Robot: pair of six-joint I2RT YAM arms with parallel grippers.
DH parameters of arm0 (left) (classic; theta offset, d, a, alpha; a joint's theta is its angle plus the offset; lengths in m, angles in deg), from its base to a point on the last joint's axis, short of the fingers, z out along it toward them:
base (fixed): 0 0 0 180
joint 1: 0 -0.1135 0.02 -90
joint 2: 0 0 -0.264 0
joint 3: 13.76 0 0.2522 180
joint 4: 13.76 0 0.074 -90
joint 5: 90 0 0 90
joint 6: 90 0.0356 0 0
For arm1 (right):
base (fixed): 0 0 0 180
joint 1: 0 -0.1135 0.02 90
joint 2: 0 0 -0.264 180
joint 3: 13.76 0 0.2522 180
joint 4: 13.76 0 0.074 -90
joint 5: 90 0 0 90
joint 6: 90 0.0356 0 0
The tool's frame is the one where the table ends.
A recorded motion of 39 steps. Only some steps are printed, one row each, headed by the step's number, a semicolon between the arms.
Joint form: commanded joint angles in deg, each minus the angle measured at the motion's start. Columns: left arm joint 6, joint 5, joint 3, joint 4, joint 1, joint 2; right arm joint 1, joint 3, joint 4, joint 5, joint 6, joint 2.
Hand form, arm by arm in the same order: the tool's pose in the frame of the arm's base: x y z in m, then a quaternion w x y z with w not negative. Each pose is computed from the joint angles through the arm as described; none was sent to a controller.
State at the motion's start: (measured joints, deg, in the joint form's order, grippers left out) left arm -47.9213 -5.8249 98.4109 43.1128 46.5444 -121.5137; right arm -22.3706 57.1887 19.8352 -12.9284 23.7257 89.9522
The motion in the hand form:
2: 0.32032 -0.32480 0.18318 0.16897 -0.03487 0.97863 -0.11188; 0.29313 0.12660 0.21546 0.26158 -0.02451 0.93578 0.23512
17: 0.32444 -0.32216 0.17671 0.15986 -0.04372 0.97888 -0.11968; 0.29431 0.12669 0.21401 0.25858 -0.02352 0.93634 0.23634
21: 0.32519 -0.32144 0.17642 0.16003 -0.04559 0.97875 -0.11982; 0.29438 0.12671 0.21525 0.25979 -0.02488 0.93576 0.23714
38: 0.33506 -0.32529 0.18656 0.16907 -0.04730 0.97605 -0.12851; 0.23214 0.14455 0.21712 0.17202 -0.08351 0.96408 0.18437
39: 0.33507 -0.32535 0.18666 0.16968 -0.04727 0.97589 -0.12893; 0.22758 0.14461 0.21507 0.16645 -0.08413 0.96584 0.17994
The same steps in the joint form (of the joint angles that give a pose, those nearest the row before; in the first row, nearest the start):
2: -0.86 0.17 0.33 -0.81 -0.71 -2.19; 0.56 -0.89 -0.65 -1.13 0.10 -1.96
17: -1.47 1.59 -0.25 -1.89 -1.42 -2.75; 0.66 -0.76 -0.68 -1.40 0.19 -1.54
21: -1.56 1.60 -0.31 -1.98 -1.55 -2.76; 0.67 -0.62 -0.59 -1.49 0.06 -1.65
38: -1.21 1.69 3.79 -0.63 -2.08 -4.01; -8.21 -3.91 15.06 2.69 -0.53 -9.07
39: -1.20 1.67 3.76 -0.72 -2.07 -3.99; -8.77 -4.65 15.58 3.09 -0.20 -9.58

